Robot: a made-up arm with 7 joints.
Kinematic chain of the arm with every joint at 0, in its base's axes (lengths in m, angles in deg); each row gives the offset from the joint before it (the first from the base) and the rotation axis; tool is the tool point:
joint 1: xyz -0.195 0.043 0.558 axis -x
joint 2: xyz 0 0.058 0.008 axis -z
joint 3: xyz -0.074 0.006 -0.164 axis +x
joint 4: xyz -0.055 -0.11 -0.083 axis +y
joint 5: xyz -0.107 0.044 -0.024 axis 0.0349 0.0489 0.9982
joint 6: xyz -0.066 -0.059 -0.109 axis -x
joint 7: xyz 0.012 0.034 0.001 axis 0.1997 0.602 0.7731
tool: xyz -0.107 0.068 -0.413
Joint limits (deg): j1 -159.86..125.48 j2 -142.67..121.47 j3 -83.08..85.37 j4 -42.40..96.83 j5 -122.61..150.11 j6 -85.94..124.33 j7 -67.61..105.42
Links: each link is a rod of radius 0.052 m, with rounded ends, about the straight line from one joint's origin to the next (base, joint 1, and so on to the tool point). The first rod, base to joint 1, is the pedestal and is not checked.
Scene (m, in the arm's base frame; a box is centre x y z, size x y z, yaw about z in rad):
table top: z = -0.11
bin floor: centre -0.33 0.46 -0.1 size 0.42 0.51 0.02 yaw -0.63
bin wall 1: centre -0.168 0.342 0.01 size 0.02 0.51 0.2 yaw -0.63
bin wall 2: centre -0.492 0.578 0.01 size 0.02 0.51 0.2 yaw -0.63
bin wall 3: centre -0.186 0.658 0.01 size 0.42 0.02 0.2 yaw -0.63
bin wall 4: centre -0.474 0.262 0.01 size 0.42 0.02 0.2 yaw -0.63
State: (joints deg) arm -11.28 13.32 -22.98 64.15 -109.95 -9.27 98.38
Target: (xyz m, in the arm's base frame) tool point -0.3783 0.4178 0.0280
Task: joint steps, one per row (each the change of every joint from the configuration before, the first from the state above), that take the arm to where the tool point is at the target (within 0.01 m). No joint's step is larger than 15 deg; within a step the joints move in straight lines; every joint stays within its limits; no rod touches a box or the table.
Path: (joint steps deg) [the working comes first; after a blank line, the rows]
Joints at the target: -31.32 13.41 -28.07 41.44 -121.41 -59.41 62.11
Straight joint move there: touches bin wall 2.

1: -13.07 -3.02 -2.05 -8.15 3.83 -7.14 -5.04
2: -13.07 -3.03 -2.04 -8.15 3.84 -7.14 -5.04
3: -13.08 -3.02 -2.05 -8.15 3.83 -7.14 -5.05
4: -13.07 -3.02 -2.04 -8.15 3.83 -7.14 -5.04
5: -13.07 -3.02 -2.05 -8.15 3.84 -7.14 -5.04
6: -13.07 -3.03 -2.05 -8.15 3.83 -7.14 -5.04
7: 14.60 4.56 1.80 6.54 -8.61 -1.82 -1.51
8: 14.60 4.56 1.80 6.55 -8.62 -1.83 -1.50
9: 14.59 4.56 1.80 6.55 -8.62 -1.83 -1.51
10: 14.60 4.55 1.79 6.55 -8.61 -1.82 -1.50

